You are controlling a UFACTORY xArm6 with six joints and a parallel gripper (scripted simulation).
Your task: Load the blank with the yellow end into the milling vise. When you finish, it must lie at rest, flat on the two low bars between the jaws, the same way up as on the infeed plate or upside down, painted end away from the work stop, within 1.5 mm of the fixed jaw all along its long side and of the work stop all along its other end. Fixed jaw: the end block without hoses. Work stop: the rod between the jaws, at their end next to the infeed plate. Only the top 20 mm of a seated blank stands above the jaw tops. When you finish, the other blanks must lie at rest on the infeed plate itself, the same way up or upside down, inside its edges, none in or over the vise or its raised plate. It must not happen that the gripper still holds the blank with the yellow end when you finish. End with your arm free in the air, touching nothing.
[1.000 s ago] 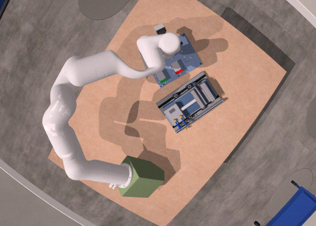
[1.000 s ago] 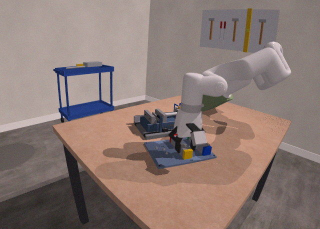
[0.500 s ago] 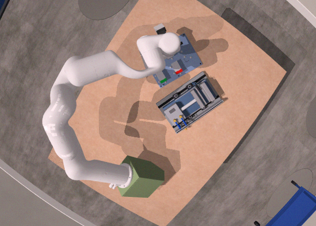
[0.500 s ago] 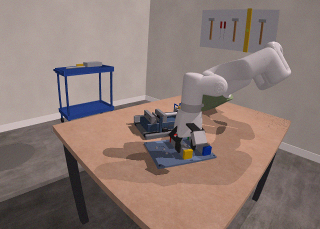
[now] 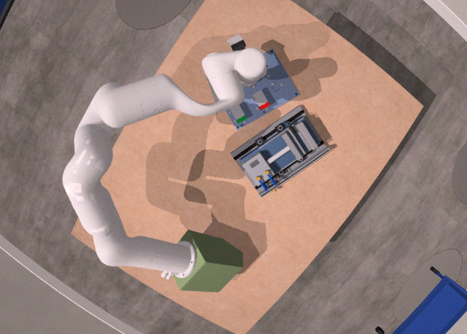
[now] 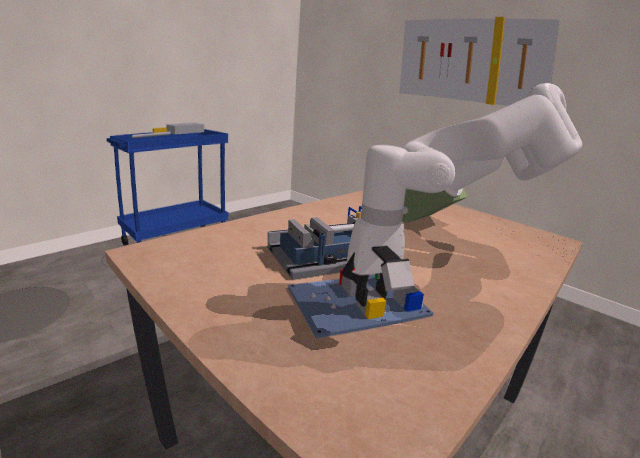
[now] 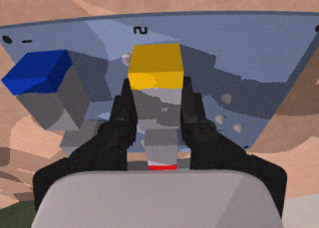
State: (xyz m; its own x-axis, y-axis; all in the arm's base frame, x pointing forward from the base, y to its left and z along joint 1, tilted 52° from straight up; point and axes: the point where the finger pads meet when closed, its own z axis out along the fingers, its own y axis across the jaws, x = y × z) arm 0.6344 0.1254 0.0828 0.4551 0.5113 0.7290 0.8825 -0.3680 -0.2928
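The yellow-ended blank lies 20 mm below my hand. The rest, counted from my hand: red-ended blank (40 mm behind, 80 mm to the right, 20 mm below); then blue-ended blank (80 mm behind, 40 mm to the left, 20 mm below); then green-ended blank (120 mm behind, 40 mm to the right, 20 mm below).
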